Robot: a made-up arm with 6 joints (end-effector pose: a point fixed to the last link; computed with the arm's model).
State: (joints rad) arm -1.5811 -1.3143 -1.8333 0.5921 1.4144 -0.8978
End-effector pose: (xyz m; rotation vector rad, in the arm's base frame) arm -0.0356 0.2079 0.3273 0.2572 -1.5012 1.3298
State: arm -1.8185 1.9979 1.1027 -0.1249 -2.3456 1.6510
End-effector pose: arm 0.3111 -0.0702 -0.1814 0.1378 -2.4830 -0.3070
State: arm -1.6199 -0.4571 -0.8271 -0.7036 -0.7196 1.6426
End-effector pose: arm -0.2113 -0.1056 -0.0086 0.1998 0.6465 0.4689
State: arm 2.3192 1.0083 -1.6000 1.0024 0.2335 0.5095
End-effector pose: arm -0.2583 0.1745 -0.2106 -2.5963 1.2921 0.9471
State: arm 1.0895 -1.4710 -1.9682 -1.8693 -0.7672 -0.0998
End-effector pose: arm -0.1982 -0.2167 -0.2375 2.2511 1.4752 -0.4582
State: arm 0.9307 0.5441 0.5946 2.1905 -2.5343 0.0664
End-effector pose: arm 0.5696 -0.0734 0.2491 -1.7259 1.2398 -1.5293
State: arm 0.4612 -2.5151 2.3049 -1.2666 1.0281 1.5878
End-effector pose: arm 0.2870 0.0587 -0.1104 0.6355 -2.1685 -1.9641
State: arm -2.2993 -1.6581 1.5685 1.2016 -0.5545 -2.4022
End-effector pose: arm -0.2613 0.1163 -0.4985 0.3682 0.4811 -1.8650
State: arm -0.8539 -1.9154 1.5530 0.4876 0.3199 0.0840
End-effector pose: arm 0.0668 0.2022 -0.4048 -2.5055 1.3933 0.9637
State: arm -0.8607 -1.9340 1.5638 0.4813 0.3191 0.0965
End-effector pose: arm 0.0675 0.1975 -0.4061 -2.5307 1.4044 0.9390
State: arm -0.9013 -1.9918 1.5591 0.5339 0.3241 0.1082
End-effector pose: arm 0.0866 0.1798 -0.4195 -2.6312 1.3954 0.7760
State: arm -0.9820 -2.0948 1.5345 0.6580 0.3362 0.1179
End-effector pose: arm 0.1360 0.1511 -0.4368 -2.7828 1.3355 0.4286
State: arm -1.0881 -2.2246 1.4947 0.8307 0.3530 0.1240
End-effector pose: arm 0.2145 0.1289 -0.4352 -2.8852 1.2003 -0.0503
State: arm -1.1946 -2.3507 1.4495 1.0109 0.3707 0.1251
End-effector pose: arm 0.2977 0.1298 -0.4042 -2.8693 1.0171 -0.5193
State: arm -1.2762 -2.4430 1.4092 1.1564 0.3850 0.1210
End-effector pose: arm 0.3562 0.1482 -0.3606 -2.7770 0.8545 -0.8454
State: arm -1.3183 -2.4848 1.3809 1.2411 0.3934 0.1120
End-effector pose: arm 0.3824 0.1654 -0.3312 -2.7005 0.7620 -0.9905
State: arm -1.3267 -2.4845 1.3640 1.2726 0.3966 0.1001
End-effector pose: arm 0.3880 0.1731 -0.3233 -2.6748 0.7345 -1.0065
